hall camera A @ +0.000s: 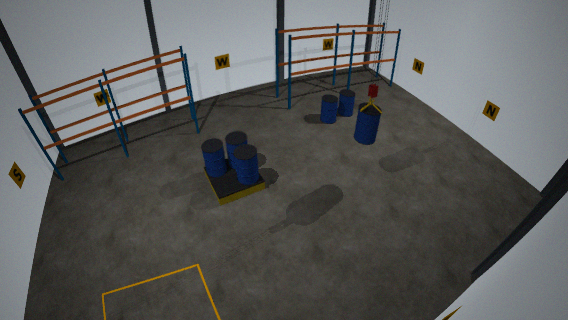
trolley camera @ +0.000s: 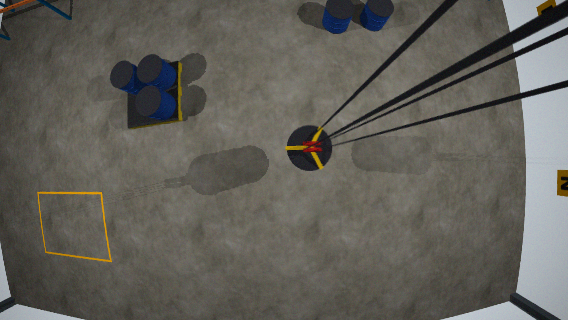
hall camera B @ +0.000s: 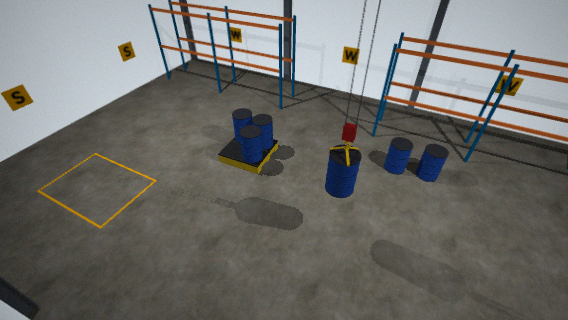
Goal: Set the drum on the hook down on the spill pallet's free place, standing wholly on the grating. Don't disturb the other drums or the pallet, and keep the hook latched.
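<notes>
A blue drum [hall camera A: 367,127] [hall camera B: 341,176] [trolley camera: 299,160] with a dark lid hangs upright, high above the floor, its shadows apart from it. My hook [hall camera A: 371,100] [hall camera B: 348,144] [trolley camera: 312,146], under the red block, is shut on the drum's yellow three-legged sling; the latch is too small to make out. The spill pallet [hall camera A: 242,193] [hall camera B: 237,161] [trolley camera: 180,105] has yellow sides and dark grating. Three blue drums [hall camera A: 246,167] [hall camera B: 251,145] [trolley camera: 167,105] stand upright on it. Its free place is the near corner in hall camera A, the left corner in hall camera B. The hanging drum is well apart from the pallet.
Two blue drums [hall camera A: 328,110] [hall camera B: 398,156] [trolley camera: 336,20] stand on the floor near one rack. Blue-posted racks [hall camera A: 289,72] [hall camera B: 281,67] with orange beams stand along the W wall. A yellow outlined rectangle [hall camera A: 150,279] [hall camera B: 68,209] [trolley camera: 70,192] is marked on the floor.
</notes>
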